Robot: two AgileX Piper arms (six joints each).
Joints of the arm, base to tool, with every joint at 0 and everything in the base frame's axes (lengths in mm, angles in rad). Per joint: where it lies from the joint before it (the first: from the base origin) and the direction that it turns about. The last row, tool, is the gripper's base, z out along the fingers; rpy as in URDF.
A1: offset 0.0 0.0 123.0 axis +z
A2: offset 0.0 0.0 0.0 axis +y
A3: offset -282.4 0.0 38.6 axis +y
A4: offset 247.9 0.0 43.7 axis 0.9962 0 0.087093
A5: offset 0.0 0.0 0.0 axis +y
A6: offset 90.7 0.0 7.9 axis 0.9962 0 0.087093
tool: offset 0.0 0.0 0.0 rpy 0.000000 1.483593 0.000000
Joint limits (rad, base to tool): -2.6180..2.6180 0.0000..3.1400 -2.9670..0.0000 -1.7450..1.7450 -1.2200..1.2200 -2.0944..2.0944
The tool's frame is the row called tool.
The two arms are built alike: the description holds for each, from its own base.
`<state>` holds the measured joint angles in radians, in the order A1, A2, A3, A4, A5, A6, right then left.
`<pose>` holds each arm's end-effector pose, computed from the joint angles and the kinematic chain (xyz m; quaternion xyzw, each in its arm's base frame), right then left.
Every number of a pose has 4 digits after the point. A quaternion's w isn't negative.
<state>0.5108 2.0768 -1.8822 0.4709 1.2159 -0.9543 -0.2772 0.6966 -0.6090 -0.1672 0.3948 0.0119</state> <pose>0.3698 0.2516 0.2672 -0.6056 0.7532 0.1951 0.1670 0.1359 -0.0447 0.3211 0.0736 0.8273 -0.1419 0.5386</pose>
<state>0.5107 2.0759 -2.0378 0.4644 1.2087 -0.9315 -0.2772 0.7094 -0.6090 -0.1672 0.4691 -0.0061</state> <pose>0.3789 0.2560 0.3112 -0.6020 0.7392 0.1808 0.2418 0.1352 -0.0456 0.3132 0.0714 0.8507 -0.1430 0.5008</pose>
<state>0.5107 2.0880 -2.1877 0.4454 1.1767 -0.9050 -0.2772 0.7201 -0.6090 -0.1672 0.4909 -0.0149</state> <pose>0.3870 0.2584 0.3495 -0.5902 0.7248 0.1607 0.3170 0.1362 -0.0462 0.3099 0.0692 0.8591 -0.1434 0.4864</pose>
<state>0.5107 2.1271 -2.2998 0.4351 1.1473 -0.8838 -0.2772 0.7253 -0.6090 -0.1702 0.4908 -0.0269</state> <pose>0.3965 0.2623 0.3649 -0.5772 0.7166 0.1507 0.3614 0.1371 -0.0466 0.3092 0.0632 0.8608 -0.1471 0.4831</pose>
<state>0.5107 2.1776 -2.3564 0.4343 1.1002 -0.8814 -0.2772 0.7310 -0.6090 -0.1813 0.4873 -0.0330</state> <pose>0.4091 0.2684 0.3599 -0.5673 0.7132 0.1459 0.3851 0.1381 -0.0473 0.3087 0.0573 0.8615 -0.1528 0.4808</pose>
